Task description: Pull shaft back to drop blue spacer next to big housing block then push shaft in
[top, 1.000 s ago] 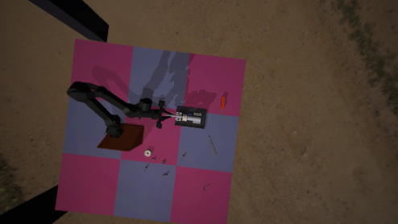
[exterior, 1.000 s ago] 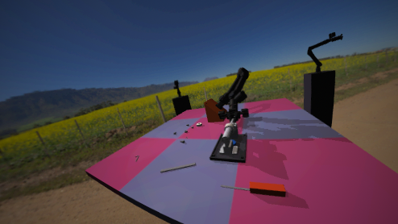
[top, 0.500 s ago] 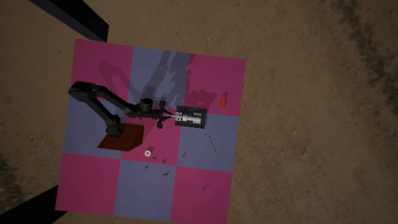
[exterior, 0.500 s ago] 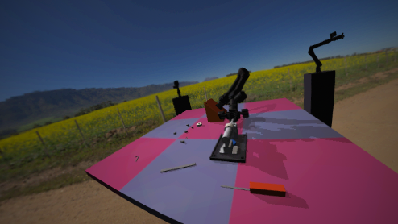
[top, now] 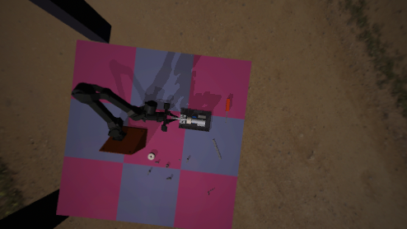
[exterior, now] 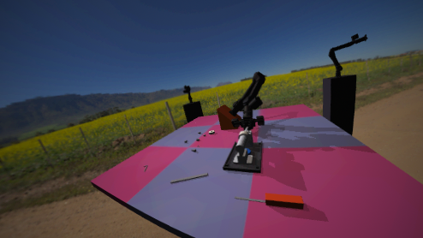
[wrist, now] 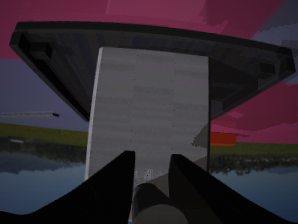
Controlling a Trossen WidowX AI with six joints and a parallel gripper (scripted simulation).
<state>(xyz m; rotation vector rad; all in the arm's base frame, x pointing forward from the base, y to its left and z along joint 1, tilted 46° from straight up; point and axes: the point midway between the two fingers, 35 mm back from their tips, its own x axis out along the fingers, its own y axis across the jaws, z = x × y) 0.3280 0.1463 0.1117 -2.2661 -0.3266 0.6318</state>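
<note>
My gripper tip is now 110 mm short of the blue spacer and 50 mm above it. Round my gripper tip: white ring 320 mm to the right, 160 mm behind, 60 mm below; then screwdriver 340 mm ahead, 110 mm to the left, 60 mm below.
</note>
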